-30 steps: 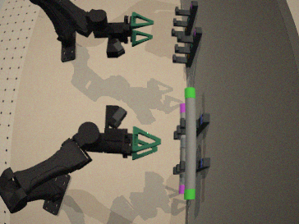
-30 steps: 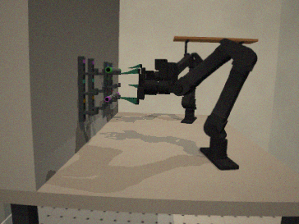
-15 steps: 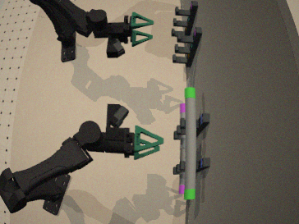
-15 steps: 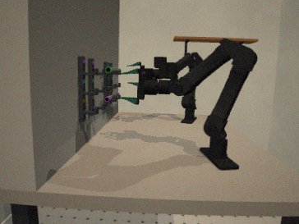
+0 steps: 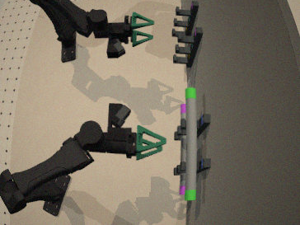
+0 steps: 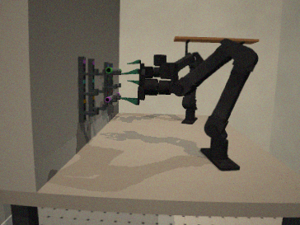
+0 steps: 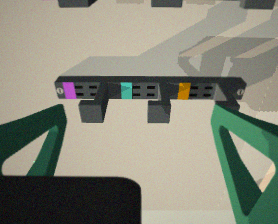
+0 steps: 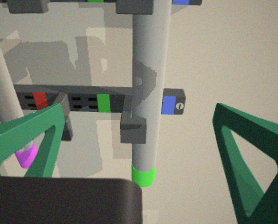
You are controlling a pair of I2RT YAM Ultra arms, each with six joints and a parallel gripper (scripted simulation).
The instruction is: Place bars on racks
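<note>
My right gripper is now 80 mm short of the green-ended bar and 10 mm below it. Also, from my right hand: magenta-ended bar: 150 mm below, 90 mm ahead, 10 mm to the left; dark wall: 190 mm to the left, 190 mm ahead, 110 mm above.
</note>
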